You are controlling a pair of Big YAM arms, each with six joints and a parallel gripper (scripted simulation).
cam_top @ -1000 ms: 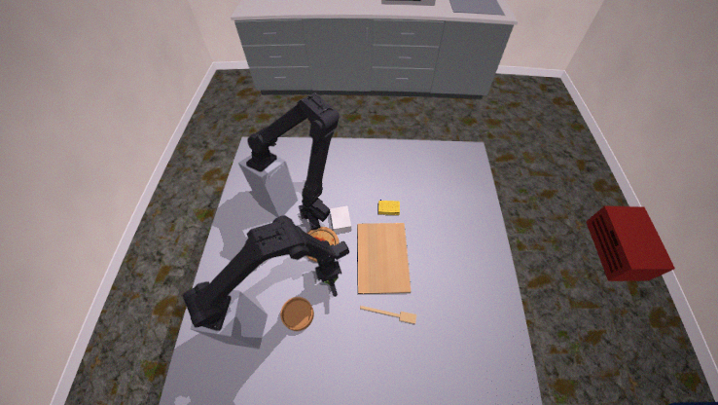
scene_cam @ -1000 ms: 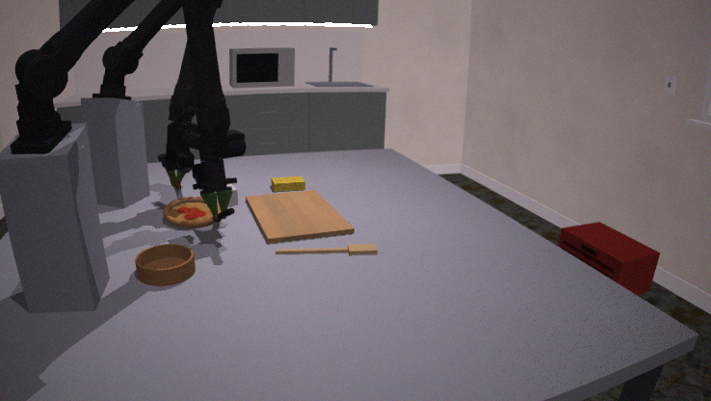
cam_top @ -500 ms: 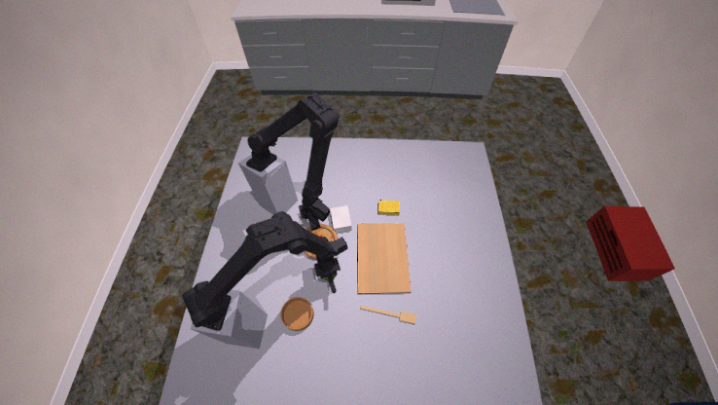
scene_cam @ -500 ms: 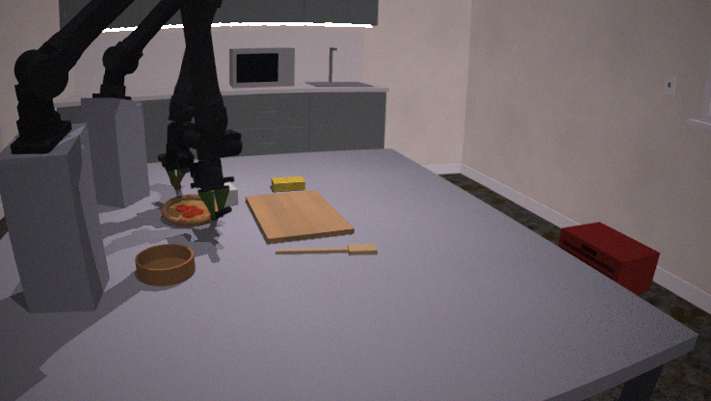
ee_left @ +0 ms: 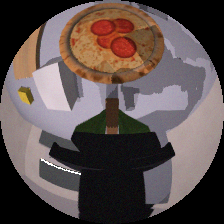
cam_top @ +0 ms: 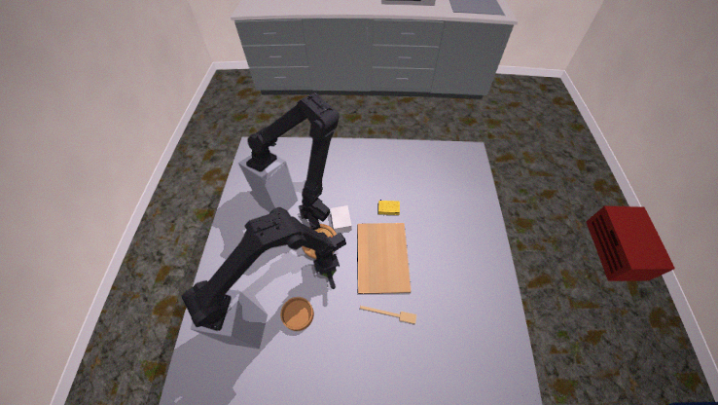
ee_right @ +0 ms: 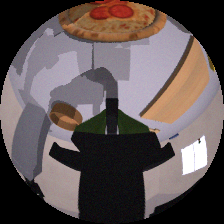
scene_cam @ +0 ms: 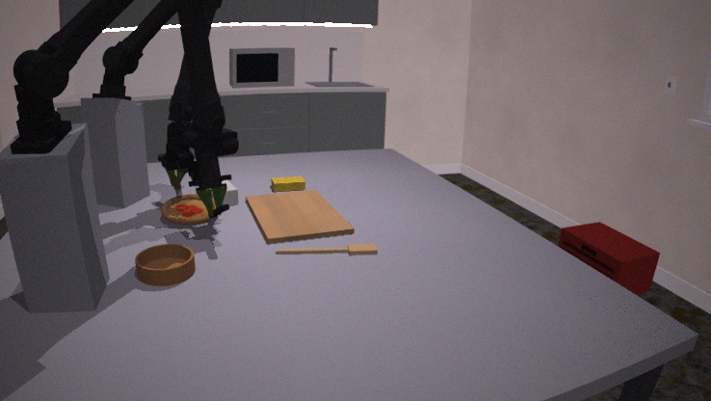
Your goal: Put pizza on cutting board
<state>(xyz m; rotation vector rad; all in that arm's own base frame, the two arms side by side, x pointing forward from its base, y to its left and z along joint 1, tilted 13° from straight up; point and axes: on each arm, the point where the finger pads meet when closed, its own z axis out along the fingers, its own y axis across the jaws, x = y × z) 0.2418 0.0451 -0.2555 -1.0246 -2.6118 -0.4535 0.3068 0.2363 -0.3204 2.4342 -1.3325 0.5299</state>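
My right hand is 30 cm short of the wooden spatula, 14 cm to the left of it and 7 cm above it. Round my right hand: black-handled turner (1 cm to the left, 1 cm below); pizza (8 cm behind, 19 cm to the left, 5 cm below); wooden bowl (13 cm behind, 17 cm to the right, 6 cm below).
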